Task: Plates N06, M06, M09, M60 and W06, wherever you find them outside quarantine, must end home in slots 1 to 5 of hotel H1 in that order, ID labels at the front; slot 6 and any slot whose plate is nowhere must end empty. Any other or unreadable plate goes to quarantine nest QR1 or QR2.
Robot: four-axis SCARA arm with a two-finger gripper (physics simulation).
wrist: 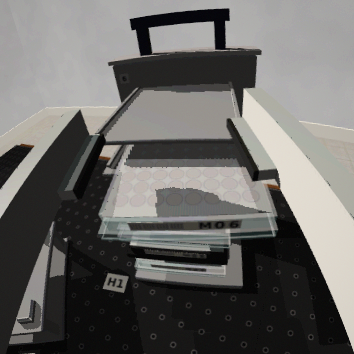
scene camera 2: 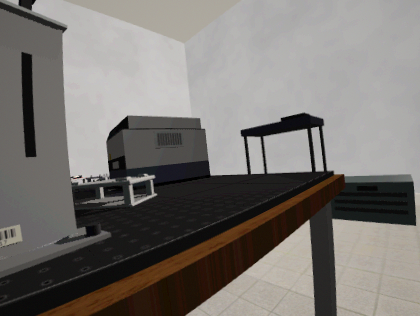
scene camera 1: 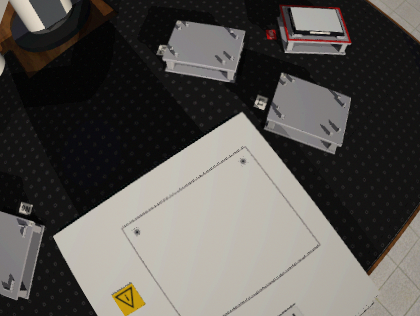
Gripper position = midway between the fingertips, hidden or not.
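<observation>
There's a hotel shelf [wrist: 193, 112] here, and you can see my gripper [wrist: 162, 114] as well. My gripper carries nothing.
</observation>
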